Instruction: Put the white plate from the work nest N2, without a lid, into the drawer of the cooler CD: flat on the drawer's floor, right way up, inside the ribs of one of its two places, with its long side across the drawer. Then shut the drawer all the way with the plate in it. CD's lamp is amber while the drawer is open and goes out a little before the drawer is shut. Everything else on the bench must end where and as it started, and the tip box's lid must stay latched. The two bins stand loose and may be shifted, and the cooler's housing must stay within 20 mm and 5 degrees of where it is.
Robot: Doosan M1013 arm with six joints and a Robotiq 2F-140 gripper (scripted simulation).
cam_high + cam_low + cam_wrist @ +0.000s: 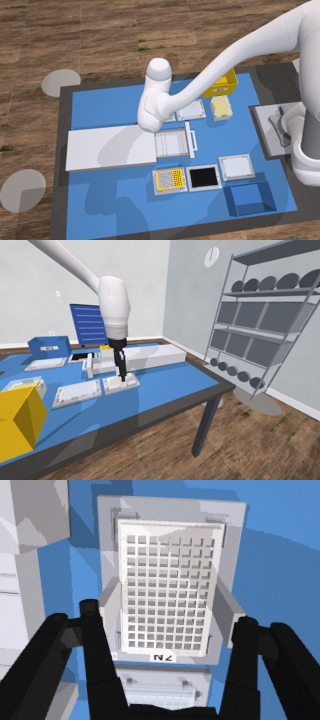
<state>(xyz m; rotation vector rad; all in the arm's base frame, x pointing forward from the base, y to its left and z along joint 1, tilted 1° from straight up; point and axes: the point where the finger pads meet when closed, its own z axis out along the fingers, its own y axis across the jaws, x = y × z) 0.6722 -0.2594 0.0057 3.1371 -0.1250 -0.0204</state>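
The white plate lies 2 cm below my hand. From my hand the other things lie so: drawer (19 cm to the left, 1 cm below); yellow bin (37 cm behind, 10 cm to the right); yellow tip box (37 cm to the left, 3 cm ahead, 2 cm above).
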